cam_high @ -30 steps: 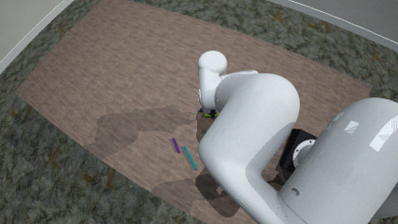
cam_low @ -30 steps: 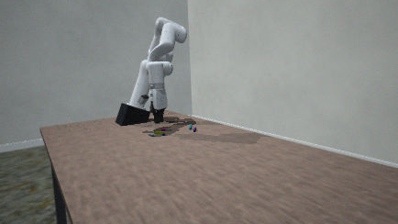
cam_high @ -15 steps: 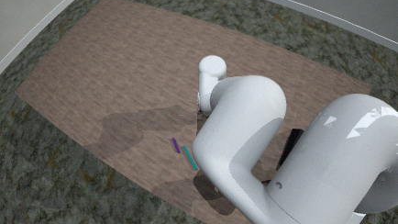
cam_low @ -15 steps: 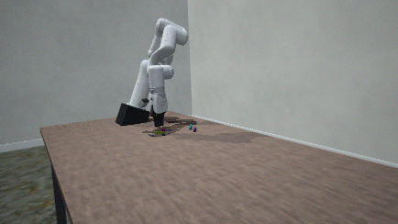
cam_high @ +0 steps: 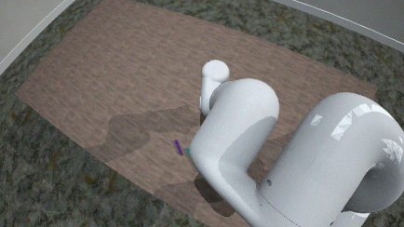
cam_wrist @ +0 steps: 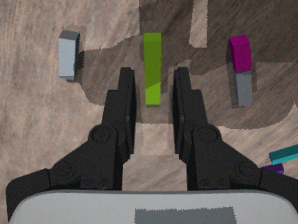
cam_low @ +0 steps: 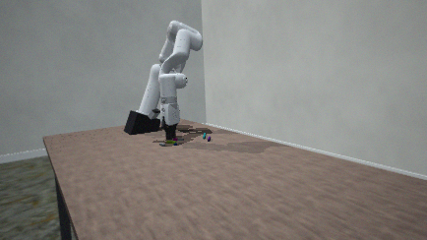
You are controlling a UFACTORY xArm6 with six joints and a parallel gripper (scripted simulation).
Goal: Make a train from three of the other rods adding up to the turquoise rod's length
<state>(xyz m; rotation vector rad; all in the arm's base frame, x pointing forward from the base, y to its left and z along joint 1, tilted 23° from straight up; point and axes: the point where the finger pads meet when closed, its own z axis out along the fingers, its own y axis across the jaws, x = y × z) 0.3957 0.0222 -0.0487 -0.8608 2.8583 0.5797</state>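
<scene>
Now: hand 4 cm above the lime rod. Round my hand: blue rod: 5 cm ahead, 4 cm below; then magenta rod: 4 cm to the left, 4 cm below, 4 cm behind; then grey rod: 6 cm to the left, 4 cm below, 2 cm behind.
</scene>
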